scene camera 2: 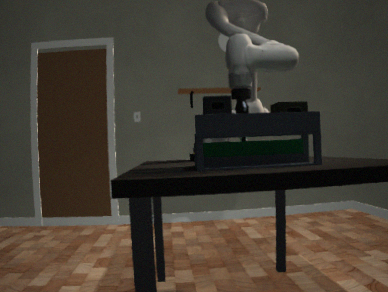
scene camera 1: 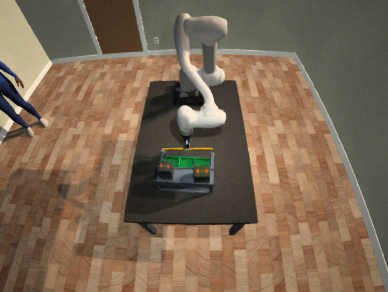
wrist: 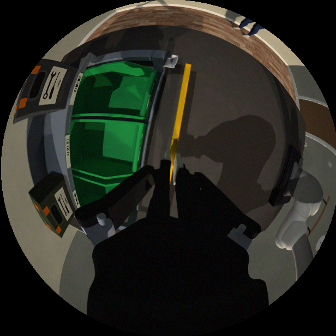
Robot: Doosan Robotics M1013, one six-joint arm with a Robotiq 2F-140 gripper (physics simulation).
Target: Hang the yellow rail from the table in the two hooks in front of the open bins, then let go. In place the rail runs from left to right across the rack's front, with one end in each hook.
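Pixels of known places: gripper, fingertip midpoint: (scene camera 1: pixel 187 148); arm's base, origin of the base link: (scene camera 1: pixel 189 90).
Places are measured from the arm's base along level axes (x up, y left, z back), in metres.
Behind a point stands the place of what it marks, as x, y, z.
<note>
The yellow rail (scene camera 1: pixel 200 149) @(0.007, 0.129, -0.658) (wrist: pixel 182 100) runs left to right in front of the rack (scene camera 1: pixel 185 178) @(0.061, 0.040, -0.924) (scene camera 2: pixel 257 124) @(0.087, 0.026, -0.981). My gripper (scene camera 1: pixel 187 148) @(0.010, 0.035, -0.658) (wrist: pixel 171 158) is shut on the rail near its middle. The rail lies close to the rack's front. In the wrist view, the rail's far end is beside the pale hook (wrist: pixel 171 61) at the rack's corner, with a small gap between them. The other hook is hidden behind the gripper there. The green open bins (scene camera 1: pixel 187 161) @(-0.032, 0.036, -0.744) (scene camera 2: pixel 255 147) @(0.019, 0.036, -0.890) (wrist: pixel 105 145) sit in the rack behind the rail. The rail's exact height against the hooks cannot be told.
Two dark toolboxes with orange marks stand on the rack's top: one toolbox (scene camera 1: pixel 165 168) @(0.182, -0.078, -0.917) (wrist: pixel 30 100) at the left and another toolbox (scene camera 1: pixel 201 172) @(0.157, 0.144, -0.921) (wrist: pixel 45 212) at the right. The rack stands on the dark table (scene camera 1: pixel 190 210) @(-0.041, 0.082, -1.109) (scene camera 2: pixel 250 185) @(-0.067, -0.044, -1.202). The arm's base is at the table's back.
</note>
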